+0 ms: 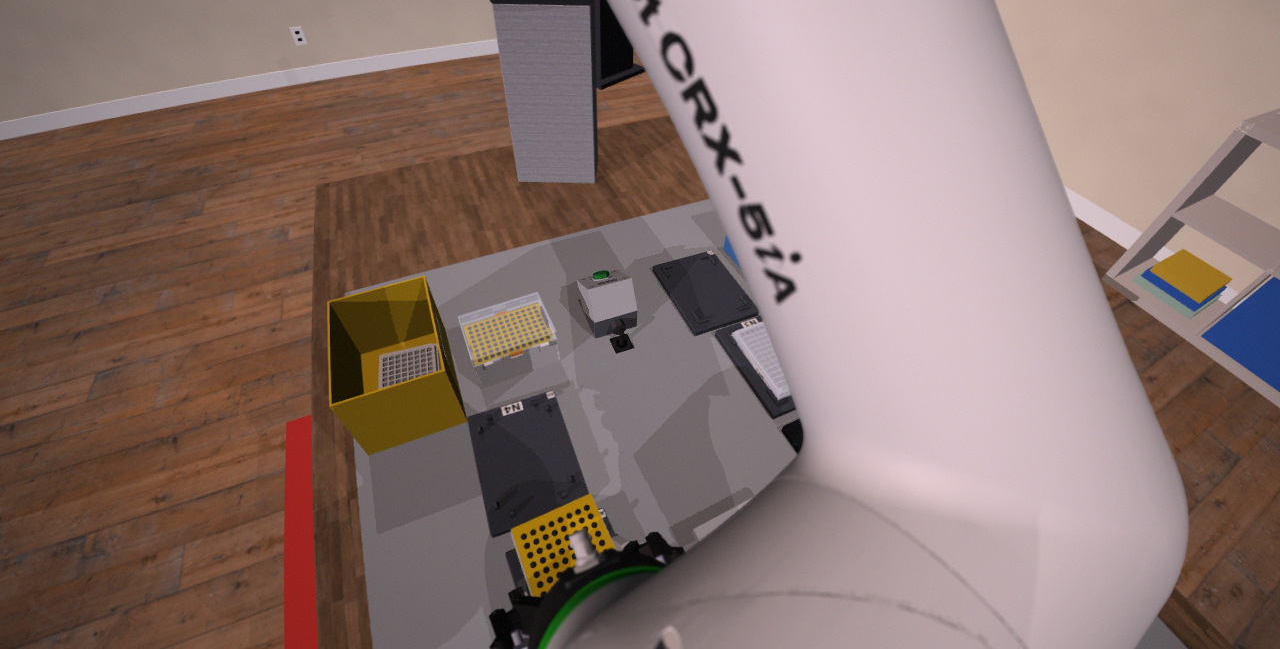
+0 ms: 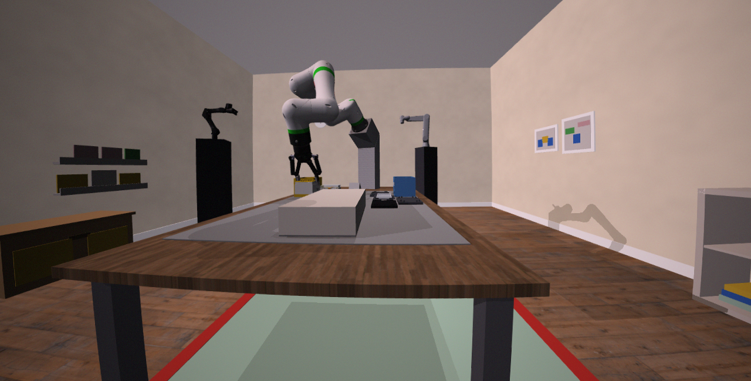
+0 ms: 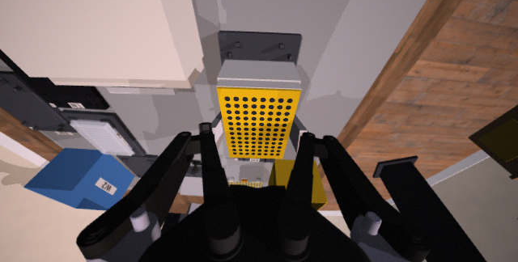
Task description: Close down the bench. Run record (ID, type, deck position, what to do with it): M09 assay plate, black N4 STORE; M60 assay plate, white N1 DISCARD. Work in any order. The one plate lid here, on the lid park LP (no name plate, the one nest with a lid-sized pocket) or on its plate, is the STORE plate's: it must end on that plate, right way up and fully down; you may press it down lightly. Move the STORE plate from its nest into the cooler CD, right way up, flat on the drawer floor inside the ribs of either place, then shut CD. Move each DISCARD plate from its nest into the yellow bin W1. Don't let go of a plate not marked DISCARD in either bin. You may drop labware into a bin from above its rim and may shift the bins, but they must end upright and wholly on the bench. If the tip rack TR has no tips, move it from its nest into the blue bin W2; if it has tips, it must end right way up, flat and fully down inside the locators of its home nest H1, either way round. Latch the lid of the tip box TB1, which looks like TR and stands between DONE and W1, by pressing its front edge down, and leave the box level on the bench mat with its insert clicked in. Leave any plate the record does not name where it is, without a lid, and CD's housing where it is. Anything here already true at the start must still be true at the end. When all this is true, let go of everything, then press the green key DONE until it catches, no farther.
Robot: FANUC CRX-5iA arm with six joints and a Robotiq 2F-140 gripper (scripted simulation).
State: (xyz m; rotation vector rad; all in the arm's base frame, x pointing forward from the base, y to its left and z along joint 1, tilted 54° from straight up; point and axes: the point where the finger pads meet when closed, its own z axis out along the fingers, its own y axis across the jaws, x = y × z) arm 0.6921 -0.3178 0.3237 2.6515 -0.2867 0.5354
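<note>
My hand is 110 mm above the nest N2. Also, from my hand: yellow tip rack TR: 10 mm below, 10 mm behind; nest N4: 170 mm behind, 110 mm below, 70 mm to the left; lid: 190 mm ahead, 130 mm to the left, 90 mm below.
</note>
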